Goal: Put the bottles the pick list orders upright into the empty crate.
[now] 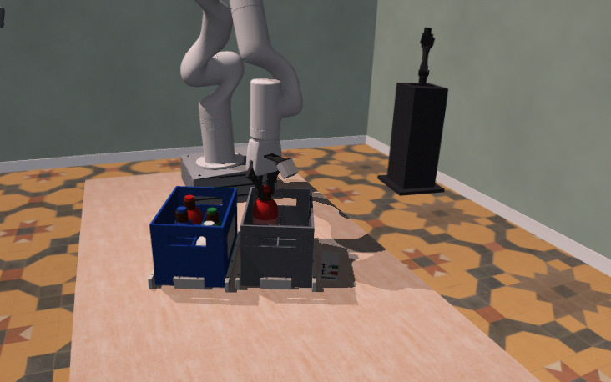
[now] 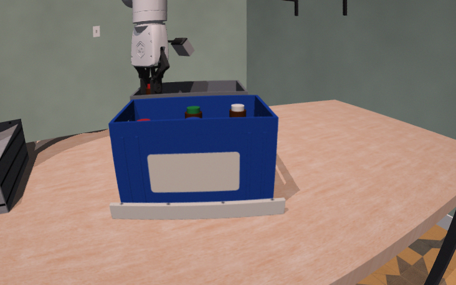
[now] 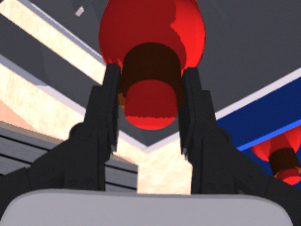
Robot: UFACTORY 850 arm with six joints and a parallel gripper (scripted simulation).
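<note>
Right now my hand is 7 cm above the red-label bottle. From my hand the other things lie so: grey crate (10 cm ahead, 2 cm to the left, 10 cm below); then blue crate (5 cm ahead, 20 cm to the right, 10 cm below); then green bottle (6 cm ahead, 16 cm to the right, 10 cm below).
</note>
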